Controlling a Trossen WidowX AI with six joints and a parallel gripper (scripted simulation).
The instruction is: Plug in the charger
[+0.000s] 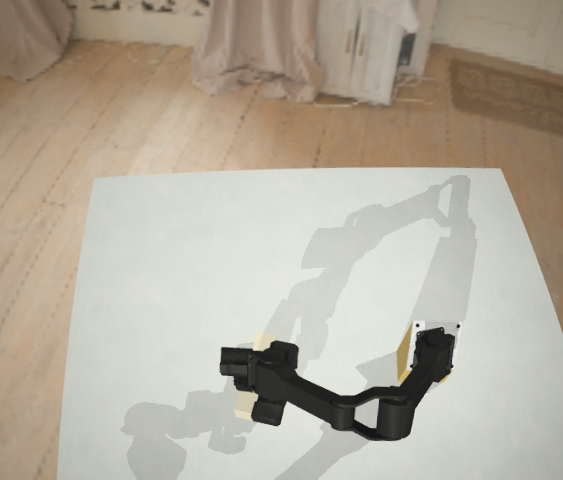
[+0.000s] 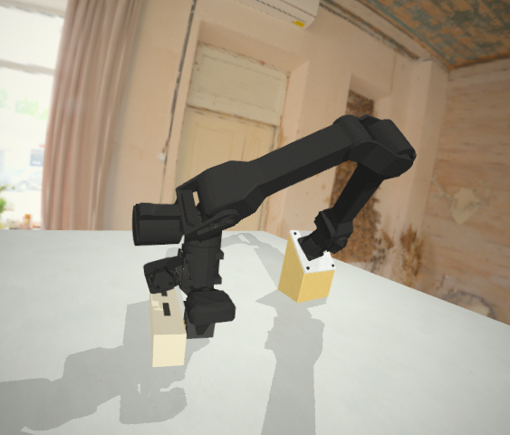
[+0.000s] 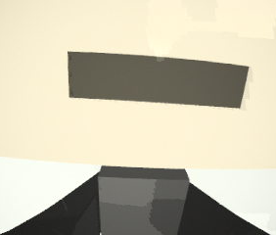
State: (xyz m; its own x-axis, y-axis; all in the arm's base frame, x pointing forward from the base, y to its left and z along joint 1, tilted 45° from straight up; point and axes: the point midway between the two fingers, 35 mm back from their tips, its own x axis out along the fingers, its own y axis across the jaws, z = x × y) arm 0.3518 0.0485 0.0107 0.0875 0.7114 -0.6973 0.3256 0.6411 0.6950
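The dark grey charger lies 1 cm ahead of my gripper tip and 1 cm above it.
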